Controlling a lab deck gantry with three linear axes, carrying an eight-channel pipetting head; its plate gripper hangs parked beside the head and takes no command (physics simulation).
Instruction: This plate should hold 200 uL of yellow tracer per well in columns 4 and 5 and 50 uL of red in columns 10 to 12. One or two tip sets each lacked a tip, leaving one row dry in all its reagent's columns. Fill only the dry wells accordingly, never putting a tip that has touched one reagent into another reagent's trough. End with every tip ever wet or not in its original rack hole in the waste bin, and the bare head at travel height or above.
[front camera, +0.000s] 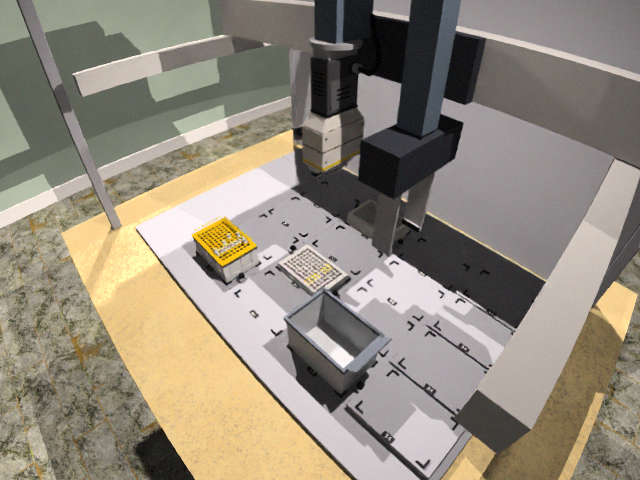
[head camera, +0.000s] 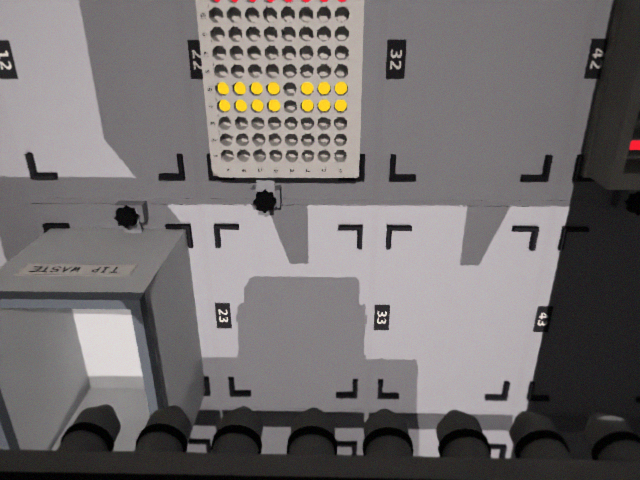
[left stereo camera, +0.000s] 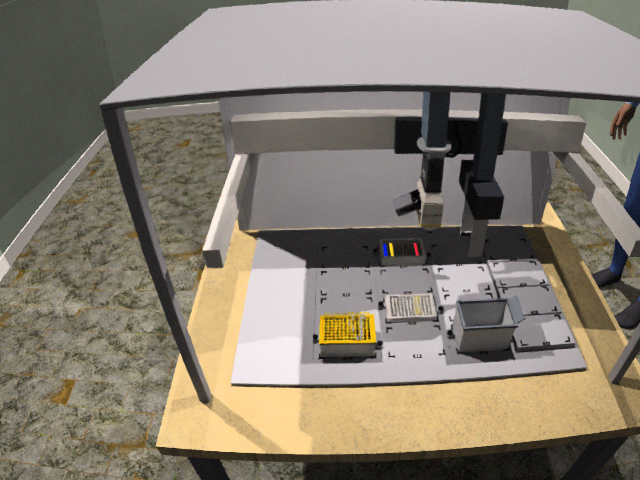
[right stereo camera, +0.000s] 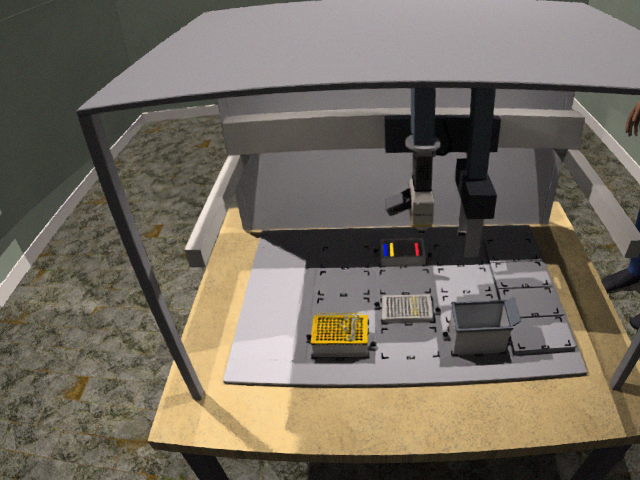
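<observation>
The pipetting head (front camera: 333, 139) (left stereo camera: 431, 204) (right stereo camera: 422, 204) hangs high above the deck; its nozzles (head camera: 311, 436) are bare. The parked plate gripper (front camera: 398, 238) (left stereo camera: 470, 243) is open and empty beside it. The white plate (front camera: 289, 266) (head camera: 356, 124) (left stereo camera: 410, 318) (right stereo camera: 407, 318) shows two yellow columns, both with a dark well fifth from left in the head view; red wells are cut off at the top edge. The tip rack (front camera: 224, 240) (left stereo camera: 347, 348) (right stereo camera: 339, 349) holds pale tips on its right part. The trough holder (front camera: 361, 222) (head camera: 599, 129) (left stereo camera: 402, 261) (right stereo camera: 402, 261) shows blue, yellow and red troughs in the stereo views.
The grey tip waste bin (front camera: 315, 351) (head camera: 173, 310) (left stereo camera: 483, 338) (right stereo camera: 480, 341) stands at the front, right of the tip rack in the stereo views. Raised deck panels lie to its right. Gantry beams (front camera: 563, 268) (left stereo camera: 330, 133) frame the deck. A person is partly visible at the right.
</observation>
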